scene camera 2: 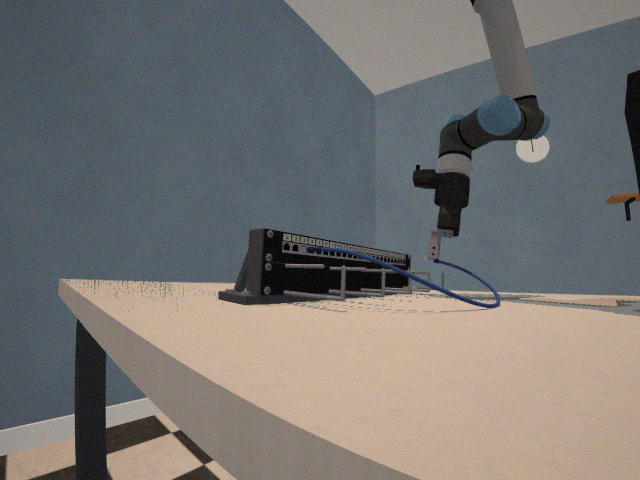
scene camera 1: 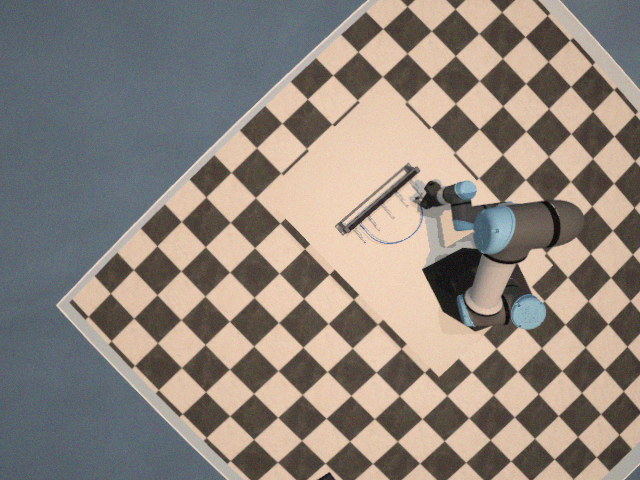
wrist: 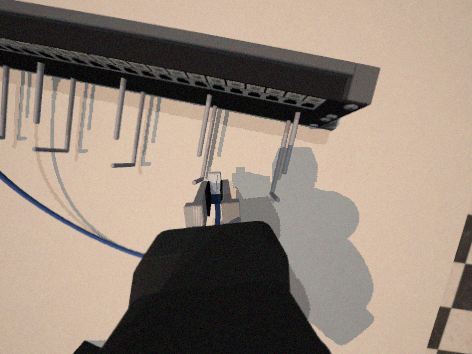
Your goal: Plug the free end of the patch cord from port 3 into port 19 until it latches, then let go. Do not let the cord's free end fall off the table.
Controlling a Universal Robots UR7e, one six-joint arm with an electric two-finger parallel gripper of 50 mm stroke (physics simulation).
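Frame: origin at the arm's base, x right, y down, z ahead, level; centimetres.
Where they show: gripper, between the fingertips: point(scene camera 2: 432, 259) point(scene camera 1: 415, 200) point(wrist: 215, 190).
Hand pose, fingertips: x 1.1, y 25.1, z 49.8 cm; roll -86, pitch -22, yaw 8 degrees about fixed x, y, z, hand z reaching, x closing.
After its pixels a point has its place.
The black patch panel point(scene camera 1: 381, 202) @(x -14.5, y 23.4, z 58.7 cm) point(scene camera 2: 320, 280) @(x -25.4, y 30.0, z 56.6 cm) point(wrist: 175, 59) @(x -5.4, y 23.4, z 59.8 cm) stands upright on the table. The blue patch cord point(scene camera 1: 388, 243) @(x -21.7, y 30.0, z 38.3 cm) point(scene camera 2: 413, 277) @(x -24.5, y 28.9, z 40.6 cm) point(wrist: 90, 232) @(x -16.1, y 32.3, z 35.8 cm) runs from port 3 at the left in scene camera 2, loops low to the table and rises to my gripper point(scene camera 1: 417, 198) @(x 1.1, y 25.1, z 49.8 cm) point(scene camera 2: 433, 253) @(x 1.1, y 25.1, z 49.8 cm) point(wrist: 215, 190) @(x 1.1, y 25.1, z 49.8 cm). My gripper is shut on the cord's clear plug point(wrist: 215, 181) @(x 0.8, y 24.4, z 50.7 cm), which points towards the panel and stands apart from it. Port 19 point(wrist: 216, 85) @(x -2.1, y 25.7, z 59.6 cm) appears roughly straight ahead of the plug in the wrist view; its label is too slanted to read. The fingers hang above the table.
Grey wire cord guides point(scene camera 2: 343, 284) @(x -31.9, y 30.0, z 45.6 cm) point(wrist: 122, 107) @(x -12.4, y 27.9, z 55.0 cm) stick out from the panel's front below the ports. One guide's tip point(wrist: 197, 181) @(x -1.7, y 28.4, z 49.4 cm) appears just left of the plug, another guide point(wrist: 276, 185) @(x 8.0, y 31.5, z 51.6 cm) farther right. The table point(scene camera 1: 330, 180) @(x -28.0, y 33.3, z 83.9 cm) point(scene camera 2: 361, 372) @(x -45.9, y 33.3, z 31.4 cm) has its near edge in scene camera 2's foreground.
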